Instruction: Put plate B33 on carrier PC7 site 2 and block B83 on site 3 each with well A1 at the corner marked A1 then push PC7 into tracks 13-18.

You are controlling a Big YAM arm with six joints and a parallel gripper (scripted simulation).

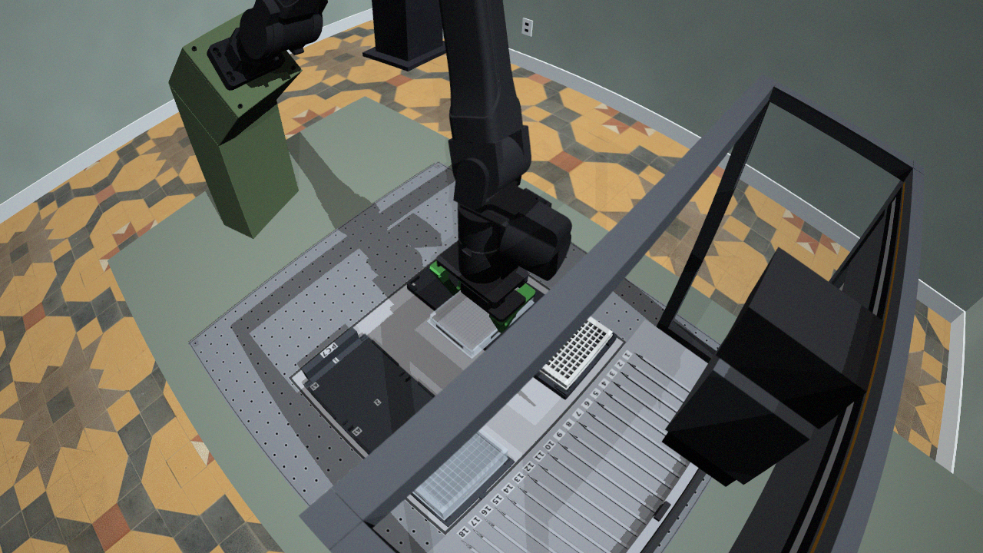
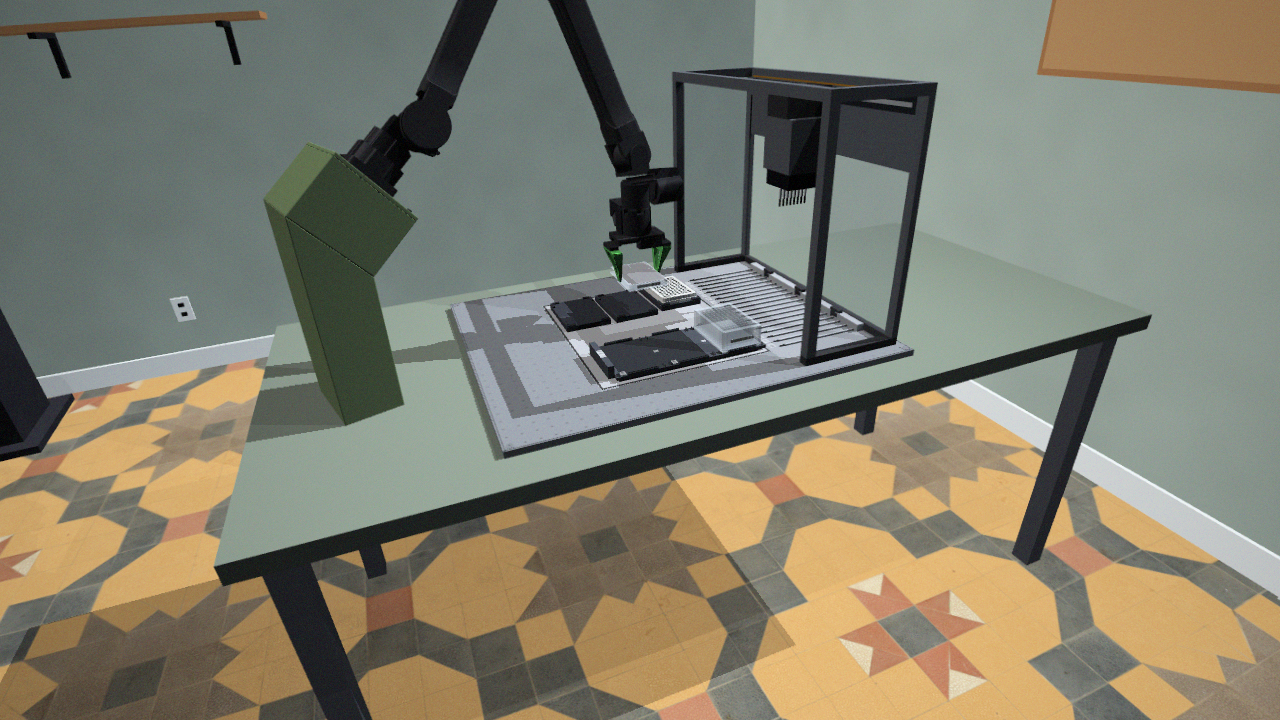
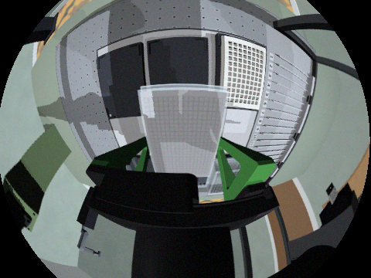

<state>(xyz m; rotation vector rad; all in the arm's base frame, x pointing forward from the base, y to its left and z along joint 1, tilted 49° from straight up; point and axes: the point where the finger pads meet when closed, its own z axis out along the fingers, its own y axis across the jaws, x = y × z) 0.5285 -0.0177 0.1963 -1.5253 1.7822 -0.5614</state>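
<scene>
My hand is 180 mm to the left of the dark plate carrier PC7 and 90 mm above it. Also, from my hand: 384-well plate B33: right at my hand; then white 96-well plate B38: 110 mm ahead, 80 mm to the left, 80 mm below; then plate nest S2: 70 mm to the left, 100 mm below.
</scene>
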